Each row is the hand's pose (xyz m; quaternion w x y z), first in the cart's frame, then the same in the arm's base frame.
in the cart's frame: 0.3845 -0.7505 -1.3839 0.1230 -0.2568 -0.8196 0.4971
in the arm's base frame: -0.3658 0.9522 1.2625 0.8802 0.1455 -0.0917 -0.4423
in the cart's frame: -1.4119 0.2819 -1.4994 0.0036 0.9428 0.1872 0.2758
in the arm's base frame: 0.7950 -0.7618 1.4076 0.6439 -0.1826 0.5205 0.5302
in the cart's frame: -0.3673 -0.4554 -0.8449 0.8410 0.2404 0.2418 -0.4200
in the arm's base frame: -0.3179 0.0299 0.9627 0.5272 -0.3341 -0.7346 0.2658
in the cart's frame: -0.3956 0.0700 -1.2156 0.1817 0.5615 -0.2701 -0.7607
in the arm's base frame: 0.3227 0.0918 0.9530 0.4645 0.5262 -0.4414 0.5590
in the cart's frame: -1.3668 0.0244 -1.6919 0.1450 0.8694 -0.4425 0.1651
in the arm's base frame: 0.6840 -0.6245 1.6800 0.2239 0.0137 0.2816 0.9329
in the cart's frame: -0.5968 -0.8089 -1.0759 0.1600 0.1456 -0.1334 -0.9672
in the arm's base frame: -0.4482 -0.0632 1.4159 0.3553 0.6000 -0.6966 0.1689
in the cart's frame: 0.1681 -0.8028 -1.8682 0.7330 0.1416 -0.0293 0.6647
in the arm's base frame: -0.1103 0.9368 1.7301 0.1053 0.9019 0.0096 -0.4189
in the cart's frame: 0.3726 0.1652 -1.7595 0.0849 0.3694 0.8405 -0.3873
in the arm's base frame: 0.5956 0.9943 1.0307 0.9446 -0.0625 -0.1183 -0.2998
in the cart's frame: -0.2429 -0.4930 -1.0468 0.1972 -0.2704 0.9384 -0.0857
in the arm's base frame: -0.2542 0.2232 1.0900 0.4959 -0.4189 -0.2130 -0.7302
